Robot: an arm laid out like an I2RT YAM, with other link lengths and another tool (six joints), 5 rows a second.
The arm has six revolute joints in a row. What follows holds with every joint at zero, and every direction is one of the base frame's. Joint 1 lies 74.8 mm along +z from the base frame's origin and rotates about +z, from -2.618 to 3.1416 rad. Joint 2 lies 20.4 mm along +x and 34.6 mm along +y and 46.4 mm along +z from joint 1 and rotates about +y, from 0 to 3.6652 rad. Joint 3 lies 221.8 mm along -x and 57.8 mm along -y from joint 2 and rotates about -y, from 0 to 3.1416 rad. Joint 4 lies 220.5 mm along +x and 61.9 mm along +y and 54 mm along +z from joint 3 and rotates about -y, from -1.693 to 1.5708 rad. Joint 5 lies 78.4 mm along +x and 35.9 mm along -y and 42.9 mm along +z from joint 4 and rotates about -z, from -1.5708 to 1.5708 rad. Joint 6 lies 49.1 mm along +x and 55.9 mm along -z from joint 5 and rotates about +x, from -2.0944 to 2.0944 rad. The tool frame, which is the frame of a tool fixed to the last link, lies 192 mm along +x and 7 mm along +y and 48 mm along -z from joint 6; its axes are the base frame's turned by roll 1.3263, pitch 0.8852 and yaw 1.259 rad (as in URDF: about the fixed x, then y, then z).
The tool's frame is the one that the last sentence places.
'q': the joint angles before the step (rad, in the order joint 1, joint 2, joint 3, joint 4, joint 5, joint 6). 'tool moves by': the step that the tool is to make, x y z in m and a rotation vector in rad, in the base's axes. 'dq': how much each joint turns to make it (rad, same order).
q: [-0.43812, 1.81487, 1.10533, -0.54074, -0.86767, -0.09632]
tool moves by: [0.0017, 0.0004, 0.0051, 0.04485, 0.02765, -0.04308]
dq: [-0.01167, 0.00079, -0.00006, 0.00327, -0.01723, 0.06071]
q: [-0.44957, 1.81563, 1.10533, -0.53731, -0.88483, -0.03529]
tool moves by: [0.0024, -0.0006, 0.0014, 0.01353, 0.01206, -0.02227]
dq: [-0.00182, 0.00013, 0.00012, 0.00964, 0.00003, 0.03409]
